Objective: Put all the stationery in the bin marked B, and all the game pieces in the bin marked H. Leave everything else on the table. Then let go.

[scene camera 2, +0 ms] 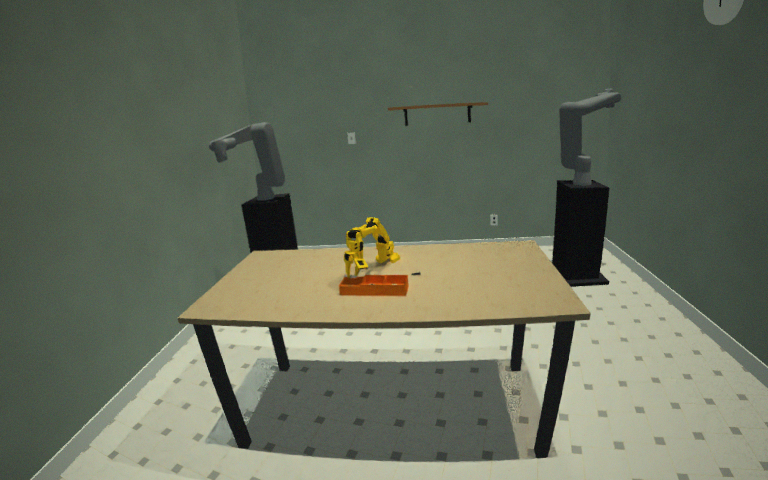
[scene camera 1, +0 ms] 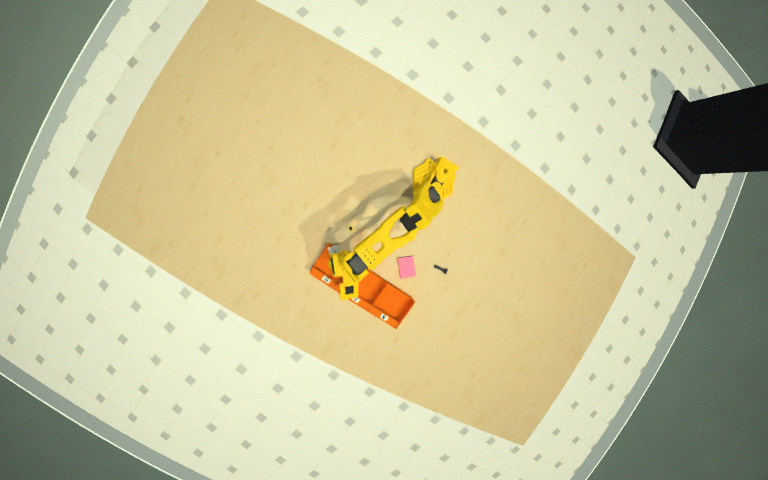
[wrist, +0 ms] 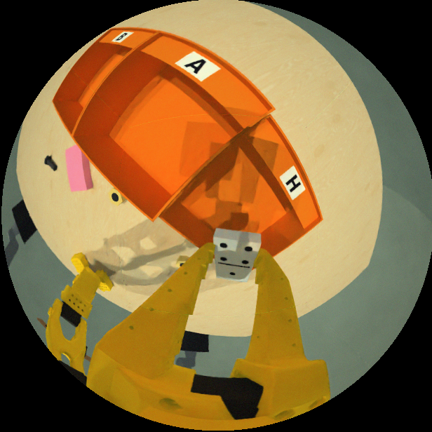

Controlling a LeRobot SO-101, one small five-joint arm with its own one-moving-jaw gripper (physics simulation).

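Observation:
There is a pink block (wrist: 78,171), and a white domino (wrist: 235,251) is here as well. I see an orange three-part tray (scene camera 1: 382,299) too; scene camera 2 shows the orange three-part tray (scene camera 2: 370,285), and so does the wrist view, where I find the orange three-part tray (wrist: 183,135).

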